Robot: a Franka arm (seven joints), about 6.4 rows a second.
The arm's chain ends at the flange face. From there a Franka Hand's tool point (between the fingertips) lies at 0.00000 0.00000 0.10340 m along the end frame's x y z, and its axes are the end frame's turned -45 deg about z.
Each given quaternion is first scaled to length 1.
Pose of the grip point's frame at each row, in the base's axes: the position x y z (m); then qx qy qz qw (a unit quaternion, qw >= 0):
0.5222, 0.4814, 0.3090, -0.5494, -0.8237, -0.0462, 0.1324
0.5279, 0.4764, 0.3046, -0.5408, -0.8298, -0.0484, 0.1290
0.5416, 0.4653, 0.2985, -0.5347, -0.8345, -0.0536, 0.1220
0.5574, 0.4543, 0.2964, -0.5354, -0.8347, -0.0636, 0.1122
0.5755, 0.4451, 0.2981, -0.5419, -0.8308, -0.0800, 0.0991
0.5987, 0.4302, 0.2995, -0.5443, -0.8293, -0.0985, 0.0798
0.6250, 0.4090, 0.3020, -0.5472, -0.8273, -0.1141, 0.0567
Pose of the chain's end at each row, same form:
0.5395, 0.4585, 0.4083, -0.8228, -0.5508, 0.0080, 0.1400
0.5446, 0.4537, 0.4041, -0.8172, -0.5597, 0.0047, 0.1377
0.5567, 0.4426, 0.3982, -0.8133, -0.5663, -0.0028, 0.1332
0.5697, 0.4309, 0.3964, -0.8141, -0.5663, -0.0158, 0.1280
0.5836, 0.4203, 0.3981, -0.8185, -0.5602, -0.0360, 0.1222
0.6013, 0.4043, 0.3996, -0.8202, -0.5579, -0.0605, 0.1114
0.6218, 0.3831, 0.4020, -0.8221, -0.5549, -0.0837, 0.0960

